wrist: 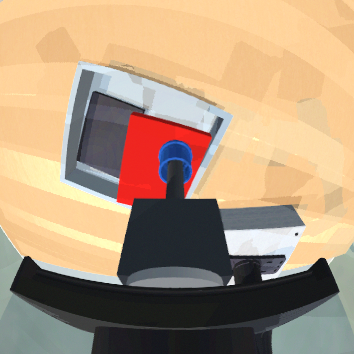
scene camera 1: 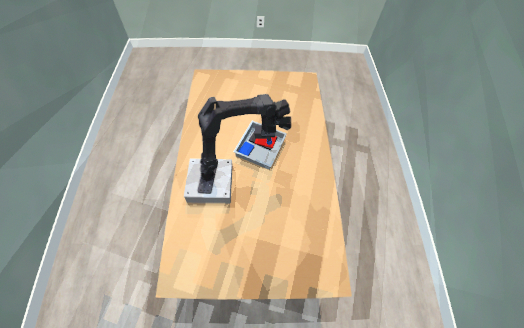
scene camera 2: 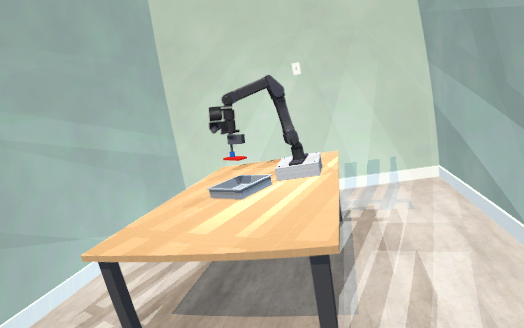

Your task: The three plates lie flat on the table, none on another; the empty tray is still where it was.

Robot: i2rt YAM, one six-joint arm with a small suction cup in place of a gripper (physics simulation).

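Frame: origin at the arm's base, x left, y ahead, z down, level; millimetres.
Seen in the pictures: hand at its tool point: [wrist: 174, 148] [scene camera 1: 269, 143] [scene camera 2: 232, 158]; arm's base at its link origin: [wrist: 244, 263] [scene camera 1: 208, 175] [scene camera 2: 299, 159].
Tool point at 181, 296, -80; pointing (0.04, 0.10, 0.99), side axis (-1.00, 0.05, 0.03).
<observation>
Pixels of each thing's top centre, then the offset from my tool point to it, as dx, dy, dz. Level surfaces: height alone.
- red plate at its top centre: [wrist: 155, 176] [scene camera 2: 234, 156] [scene camera 1: 265, 138] +15, -21, -15
- grey tray at its top centre: [wrist: 129, 151] [scene camera 2: 239, 181] [scene camera 1: 260, 142] +73, -48, +105
- blue plate at its top centre: [scene camera 1: 245, 149] +40, -129, +142
- dark plate at its top centre: [wrist: 105, 137] +127, -38, +141
- wooden table at its surface level: dz +155
My suction gripper [scene camera 1: 269, 141] [scene camera 2: 232, 154] [wrist: 175, 161] has its blue cup on the red plate [scene camera 1: 260, 142] [scene camera 2: 241, 158] [wrist: 142, 160] and holds it roughly level in the air, above the grey tray [scene camera 1: 252, 161] [scene camera 2: 225, 195] [wrist: 125, 82]. A blue plate [scene camera 1: 245, 148] lies in the tray in scene view 1; it does not show in the wrist view. A dark plate [wrist: 105, 135] lies in the tray, partly hidden behind the red plate in the wrist view. The tray's inside is mostly hidden in scene view 2.
The arm's pale base block [scene camera 1: 223, 175] [scene camera 2: 300, 172] [wrist: 250, 242] stands on the wooden table [scene camera 1: 250, 250] [scene camera 2: 200, 235] [wrist: 300, 150], close to the tray. The arm reaches over the tray from the base. The table's long edge is beyond the tray, opposite the base.
</observation>
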